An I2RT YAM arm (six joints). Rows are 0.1 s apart.
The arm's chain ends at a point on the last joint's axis. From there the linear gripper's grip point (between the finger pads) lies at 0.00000 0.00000 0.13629 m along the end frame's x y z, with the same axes.
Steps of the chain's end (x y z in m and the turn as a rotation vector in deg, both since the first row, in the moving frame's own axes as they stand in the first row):
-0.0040 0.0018 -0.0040 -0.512 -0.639 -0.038
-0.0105 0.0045 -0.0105 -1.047 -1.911 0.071
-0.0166 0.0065 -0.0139 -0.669 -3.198 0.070
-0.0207 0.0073 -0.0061 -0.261 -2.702 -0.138
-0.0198 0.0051 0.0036 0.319 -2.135 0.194
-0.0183 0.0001 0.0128 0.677 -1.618 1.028
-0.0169 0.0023 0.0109 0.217 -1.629 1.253
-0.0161 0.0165 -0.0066 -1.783 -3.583 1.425
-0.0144 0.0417 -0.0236 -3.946 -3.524 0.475
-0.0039 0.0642 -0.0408 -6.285 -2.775 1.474
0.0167 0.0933 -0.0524 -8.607 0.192 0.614
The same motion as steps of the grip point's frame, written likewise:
-0.0055 0.0030 -0.0040 -0.512 -0.639 -0.038
-0.0150 0.0070 -0.0106 -1.047 -1.911 0.071
-0.0242 0.0081 -0.0141 -0.669 -3.198 0.070
-0.0271 0.0079 -0.0063 -0.261 -2.702 -0.138
-0.0249 0.0043 0.0035 0.319 -2.135 0.194
-0.0221 -0.0015 0.0127 0.677 -1.618 1.028
-0.0208 0.0017 0.0108 0.217 -1.629 1.253
-0.0247 0.0206 -0.0069 -1.783 -3.583 1.425
-0.0228 0.0510 -0.0242 -3.946 -3.524 0.475
-0.0107 0.0790 -0.0418 -6.285 -2.775 1.474
0.0170 0.1137 -0.0539 -8.607 0.192 0.614

